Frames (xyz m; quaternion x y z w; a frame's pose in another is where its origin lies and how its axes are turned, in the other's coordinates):
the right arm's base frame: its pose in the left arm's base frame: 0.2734 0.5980 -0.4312 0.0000 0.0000 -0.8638 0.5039
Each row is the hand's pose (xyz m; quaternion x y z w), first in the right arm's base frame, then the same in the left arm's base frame.
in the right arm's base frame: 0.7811 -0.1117 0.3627 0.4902 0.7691 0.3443 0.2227
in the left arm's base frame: -0.2083 -0.0270 -0.0685 0.9114 -0.0359 -0.0189 0.4096
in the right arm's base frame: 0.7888 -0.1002 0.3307 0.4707 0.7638 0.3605 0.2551
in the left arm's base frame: -0.2021 -0.0393 -0.1005 0.8969 -0.0217 -0.0387 0.4399
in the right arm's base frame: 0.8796 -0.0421 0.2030 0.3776 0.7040 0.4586 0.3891
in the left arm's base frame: -0.1962 -0.1470 -0.2282 0.7984 0.0286 -0.1050 0.5922
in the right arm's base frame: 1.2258 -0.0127 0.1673 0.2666 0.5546 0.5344 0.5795
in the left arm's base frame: -0.3410 -0.4628 -0.2639 0.6134 0.0492 -0.2313 0.7536
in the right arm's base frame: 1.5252 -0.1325 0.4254 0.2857 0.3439 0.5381 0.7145
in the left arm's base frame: -0.5926 -0.6644 -0.0058 0.4410 -0.0735 -0.3460 0.8248
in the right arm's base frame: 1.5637 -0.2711 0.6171 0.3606 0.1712 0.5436 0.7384
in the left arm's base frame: -0.7322 -0.6297 0.1859 0.3296 -0.2252 -0.3639 0.8416
